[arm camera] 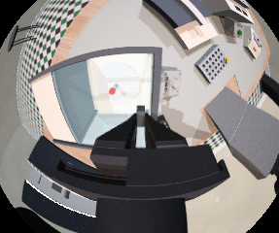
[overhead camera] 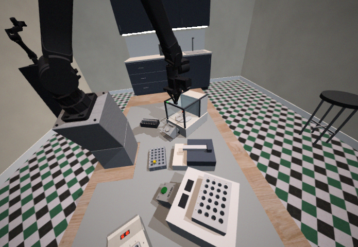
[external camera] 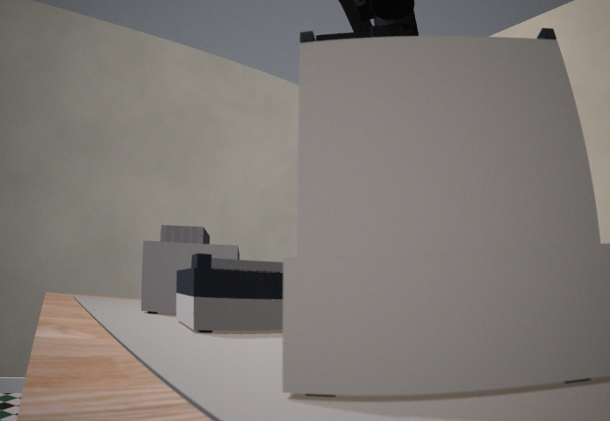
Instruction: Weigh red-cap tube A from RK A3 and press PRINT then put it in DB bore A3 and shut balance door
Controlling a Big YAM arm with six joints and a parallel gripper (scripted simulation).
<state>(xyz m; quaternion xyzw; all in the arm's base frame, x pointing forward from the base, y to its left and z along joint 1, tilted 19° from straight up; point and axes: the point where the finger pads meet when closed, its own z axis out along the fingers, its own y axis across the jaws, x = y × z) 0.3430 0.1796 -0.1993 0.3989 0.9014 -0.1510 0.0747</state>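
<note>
My gripper is now 2 cm to the right of the balance door, 2 cm short of it and 1 cm above it. From my hand the other things lie so: magnet block: 21 cm behind, 20 cm below, 10 cm to the left; then spectrophotometer: 25 cm to the right, 16 cm below, 6 cm ahead; then tube rack: 22 cm to the right, 21 cm below, 13 cm behind.
</note>
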